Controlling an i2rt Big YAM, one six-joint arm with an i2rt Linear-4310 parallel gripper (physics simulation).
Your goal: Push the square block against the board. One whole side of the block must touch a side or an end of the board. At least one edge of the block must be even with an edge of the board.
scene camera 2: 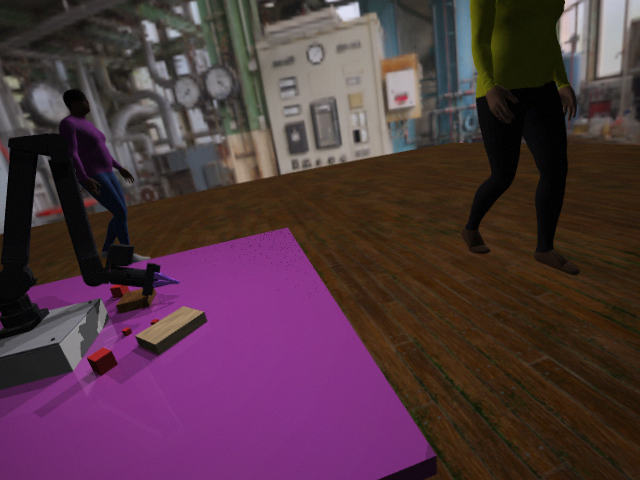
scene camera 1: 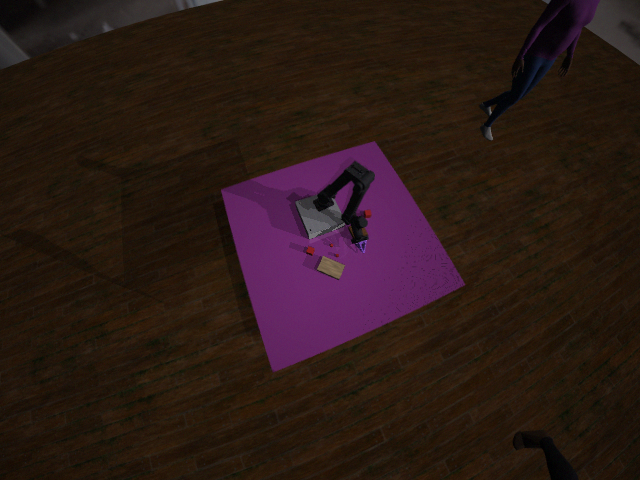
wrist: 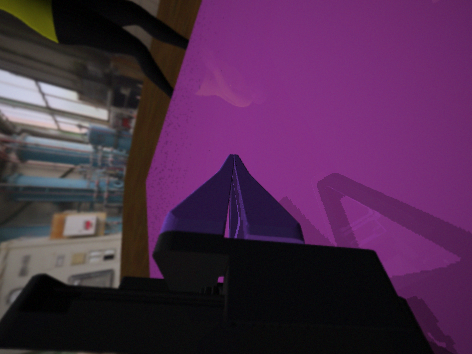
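Pixels of known places: gripper, fingertip midpoint: point(scene camera 2: 179, 282) point(scene camera 1: 363, 252) point(wrist: 232, 161); arm's base, link origin: point(scene camera 2: 25, 325) point(scene camera 1: 323, 203).
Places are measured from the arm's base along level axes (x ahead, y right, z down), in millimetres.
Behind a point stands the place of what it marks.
The light wooden board point(scene camera 1: 330, 267) @[x 397, y 170, z 46 mm] point(scene camera 2: 172, 328) @[x 404, y 197, z 46 mm] lies flat on the purple table. The square block, darker brown point(scene camera 1: 366, 232) @[x 305, y -156, z 45 mm] point(scene camera 2: 132, 301) @[x 264, y -70, z 47 mm], lies apart from the board, nearer the arm's base, with a gap of table between them. In scene camera 1 the arm partly hides the block. My gripper point(scene camera 1: 363, 251) @[x 420, y -55, z 24 mm] point(scene camera 2: 178, 282) @[x 420, y -55, z 24 mm] point(wrist: 232, 161) @[x 420, y -55, z 24 mm] is shut and empty. Its purple fingers point out past the block, above the table, with the gripper body over or close above the block. Neither the block nor the board shows in the wrist view.
Two red cubes lie on the table point(scene camera 1: 289, 330) @[x 607, y 562, z 77 mm] point(scene camera 2: 268, 392) @[x 583, y 504, z 77 mm]: one cube point(scene camera 1: 367, 213) @[x 192, y -237, z 38 mm] point(scene camera 2: 118, 290) @[x 191, y -220, z 50 mm] beyond the block, another cube point(scene camera 1: 310, 250) @[x 242, y 228, z 38 mm] point(scene camera 2: 102, 360) @[x 248, y 246, z 46 mm] near the board. Two tiny red cubes lie between base and board. The grey base plate point(scene camera 1: 317, 222) @[x 108, y 105, z -4 mm] point(scene camera 2: 36, 361) @[x 92, y 188, z 27 mm] carries the arm.
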